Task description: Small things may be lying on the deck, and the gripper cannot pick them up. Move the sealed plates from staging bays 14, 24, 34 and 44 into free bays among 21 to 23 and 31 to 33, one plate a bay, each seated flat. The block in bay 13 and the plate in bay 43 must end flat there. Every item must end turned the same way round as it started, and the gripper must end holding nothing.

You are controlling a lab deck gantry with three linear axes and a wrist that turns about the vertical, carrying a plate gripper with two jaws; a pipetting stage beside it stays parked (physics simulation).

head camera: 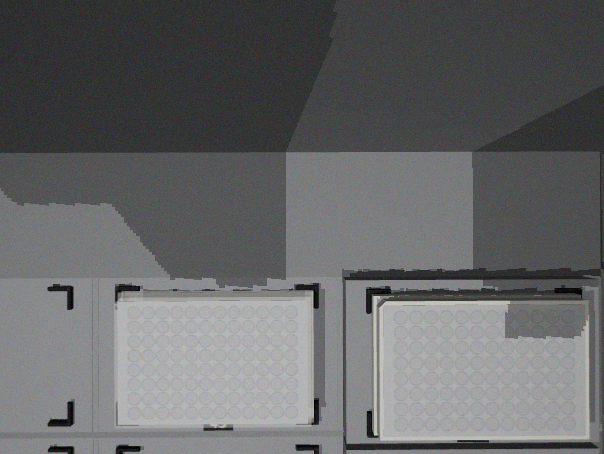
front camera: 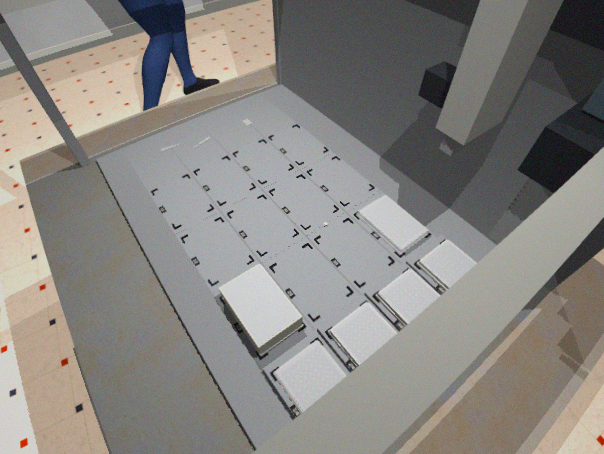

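Seen in the pictures: gripper, between the fingertips: point(front camera: 518, 225); robot's base, origin of its link: point(front camera: 153, 192).
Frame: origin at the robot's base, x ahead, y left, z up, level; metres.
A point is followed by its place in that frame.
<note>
Four sealed white plates stand on the raised staging bays: bay 14 point(front camera: 310, 375) @(x 0.531, y 0.042, z 0.029 m), bay 24 point(front camera: 364, 331) @(x 0.530, y 0.151, z 0.029 m), bay 34 point(front camera: 409, 296) @(x 0.532, y 0.254, z 0.029 m) and bay 44 point(front camera: 446, 263) @(x 0.529, y 0.359, z 0.029 m) point(head camera: 480, 370) @(x 0.553, y 0.364, z 0.029 m). The front rail hides parts of them in the front view. The tall white block point(front camera: 260, 302) @(x 0.394, y 0.044, z 0.042 m) stands in bay 13. The plate in bay 43 point(front camera: 392, 222) @(x 0.395, y 0.359, z 0.014 m) point(head camera: 215, 357) @(x 0.394, y 0.367, z 0.014 m) looks flat inside its corner marks. Bays 21 to 23 and 31 to 33 hold no plates. A small white bit point(front camera: 325, 224) @(x 0.311, y 0.252, z 0.004 m) lies by the seam between bays 32 and 33. The gripper's jaws do not show in either view.
A pale gantry column point(front camera: 492, 70) @(x 0.470, y 0.328, z 0.378 m) and dark blocks point(front camera: 436, 87) point(front camera: 555, 155) hang at the right. White strips point(front camera: 170, 147) @(x -0.120, y 0.095, z 0.004 m) point(front camera: 201, 142) @(x -0.087, y 0.167, z 0.005 m) and a small pale square point(front camera: 247, 121) @(x -0.097, y 0.311, z 0.001 m) lie at the deck's far end. A pale rail point(front camera: 450, 330) @(x 0.621, y 0.045, z 0.400 m) crosses the front view.
</note>
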